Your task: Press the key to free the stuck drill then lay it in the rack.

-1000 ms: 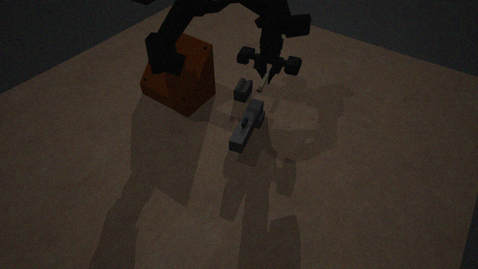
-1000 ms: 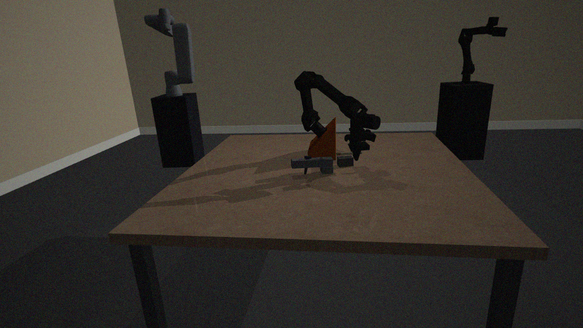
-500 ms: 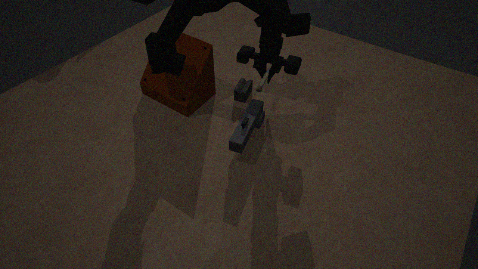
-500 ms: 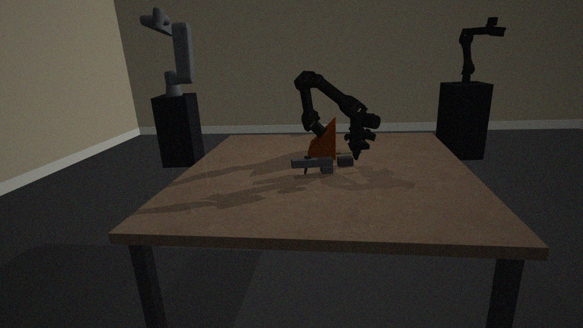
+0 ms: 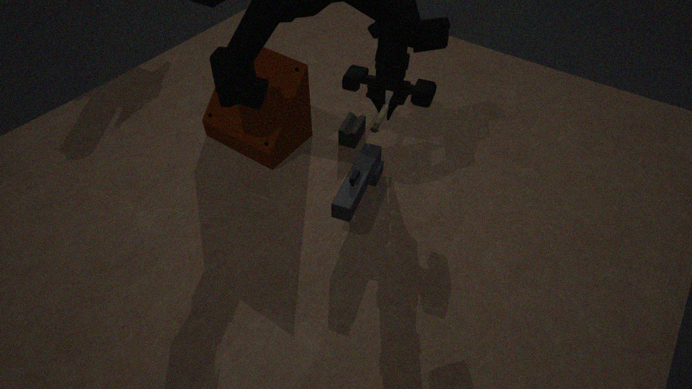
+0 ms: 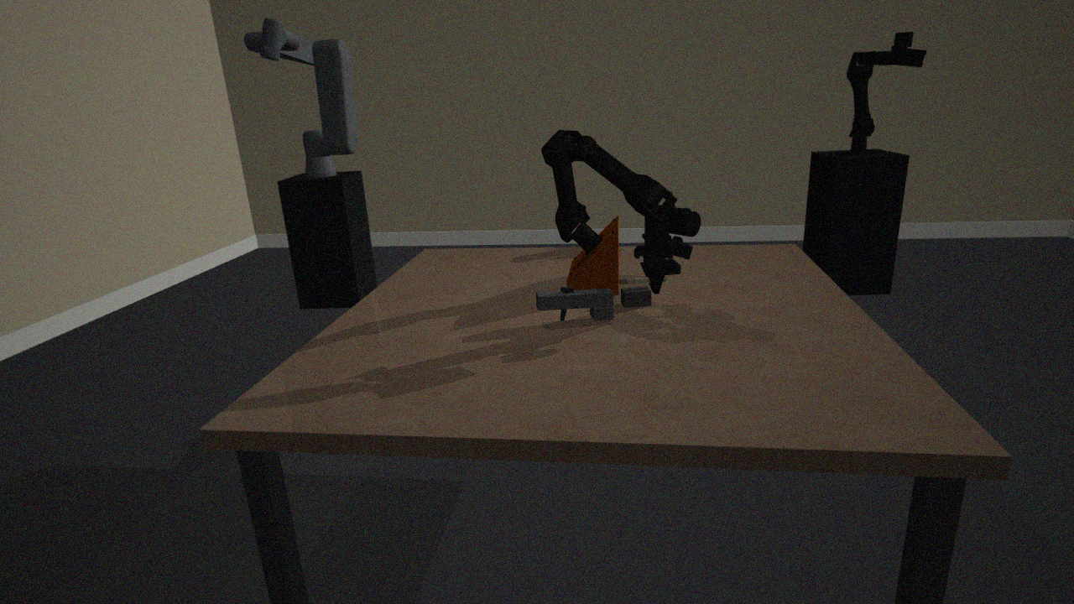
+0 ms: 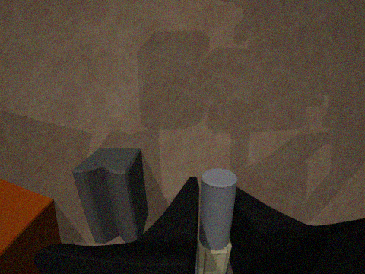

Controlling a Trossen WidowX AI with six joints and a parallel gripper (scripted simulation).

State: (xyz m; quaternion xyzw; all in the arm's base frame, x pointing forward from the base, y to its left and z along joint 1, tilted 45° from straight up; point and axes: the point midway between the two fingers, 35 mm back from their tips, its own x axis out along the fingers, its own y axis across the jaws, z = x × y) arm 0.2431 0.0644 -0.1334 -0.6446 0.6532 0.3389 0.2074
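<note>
My gripper tip is 10 mm short of the drill, 40 mm to the left of it and 40 mm below it. Round my gripper tip: dark key: 40 mm ahead, 220 mm to the right; rack: 60 mm behind, 40 mm to the right, 30 mm below; grey-blue block: 40 mm ahead, 190 mm to the right.
</note>
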